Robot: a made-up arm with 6 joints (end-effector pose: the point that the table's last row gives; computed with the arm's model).
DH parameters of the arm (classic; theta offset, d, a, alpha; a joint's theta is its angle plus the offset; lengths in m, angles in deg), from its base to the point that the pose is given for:
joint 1: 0 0.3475 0 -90
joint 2: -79.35 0 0.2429 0
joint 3: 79.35 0 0.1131 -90
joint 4: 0 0.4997 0 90
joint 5: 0 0 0.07 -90
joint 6: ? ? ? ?
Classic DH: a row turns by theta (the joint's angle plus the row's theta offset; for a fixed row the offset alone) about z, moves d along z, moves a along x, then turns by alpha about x.
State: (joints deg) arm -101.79 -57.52 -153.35 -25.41 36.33 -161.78
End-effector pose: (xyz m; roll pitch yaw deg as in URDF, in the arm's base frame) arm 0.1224 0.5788 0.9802 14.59 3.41 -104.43
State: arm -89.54 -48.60 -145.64 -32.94 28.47 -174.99
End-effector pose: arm 0.0069 0.4249 1.1001 9.42 15.53 -114.26
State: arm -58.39 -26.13 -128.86 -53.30 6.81 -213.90
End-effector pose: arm 0.0680 -0.0204 1.1850 -28.95 6.22 -148.42
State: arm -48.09 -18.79 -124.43 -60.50 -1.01 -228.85
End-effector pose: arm 0.1791 -0.1063 1.1475 -34.51 -11.99 -153.41
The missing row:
joint 6: 0 0.0893 0 0
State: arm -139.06 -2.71 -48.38 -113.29 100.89 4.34
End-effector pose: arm -0.4829 -0.2962 0.3607 60.87 30.20 -148.59
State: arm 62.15 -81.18 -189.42 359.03 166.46 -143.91
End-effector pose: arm -0.3061 -0.5825 0.3998 67.33 50.67 134.01
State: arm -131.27 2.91 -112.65 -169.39 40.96 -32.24
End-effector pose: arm -0.3925 -0.4457 0.9024 -7.15 29.74 -159.20
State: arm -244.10 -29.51 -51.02 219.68 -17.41 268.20
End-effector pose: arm -0.2654 0.4098 0.5251 -118.94 37.47 19.25
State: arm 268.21 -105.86 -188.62 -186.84 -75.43 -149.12
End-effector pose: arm 0.0080 0.6515 0.1282 16.59 36.51 125.22
